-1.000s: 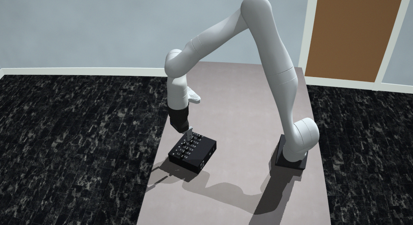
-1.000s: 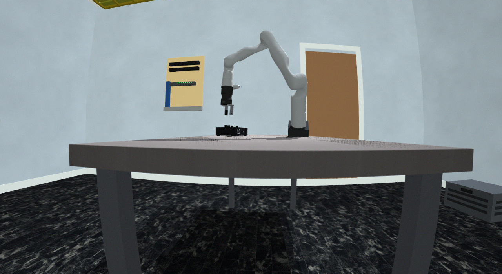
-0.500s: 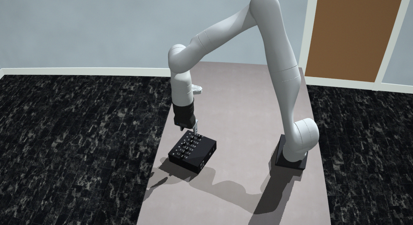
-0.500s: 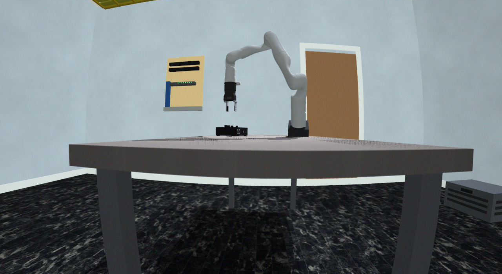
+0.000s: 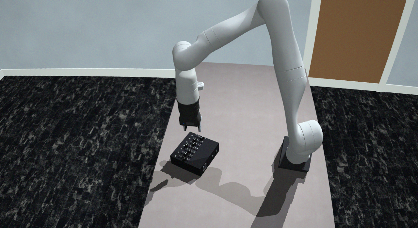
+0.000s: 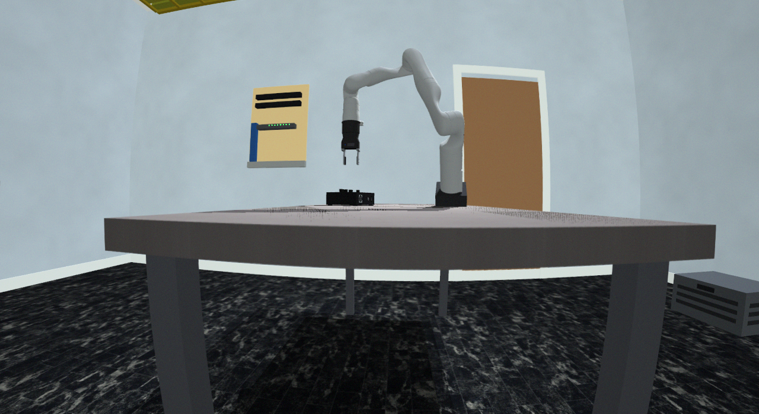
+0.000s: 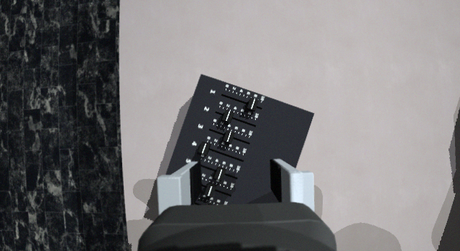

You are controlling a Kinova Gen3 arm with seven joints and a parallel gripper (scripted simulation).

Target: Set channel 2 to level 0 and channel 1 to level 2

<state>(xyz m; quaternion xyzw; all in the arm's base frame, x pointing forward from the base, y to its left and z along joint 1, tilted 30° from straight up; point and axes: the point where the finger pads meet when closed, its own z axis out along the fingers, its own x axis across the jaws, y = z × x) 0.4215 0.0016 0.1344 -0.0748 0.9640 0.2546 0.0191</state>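
Now: the channel 1 cap 1 cm behind my hand, 6 cm to the right of it and 13 cm below it. Also, from my hand: channel 5 cap 2 cm ahead, 2 cm to the left, 13 cm below; then channel 3 cap 1 cm ahead, 2 cm to the right, 13 cm below; then channel 4 cap 4 cm ahead, 1 cm to the right, 13 cm below.
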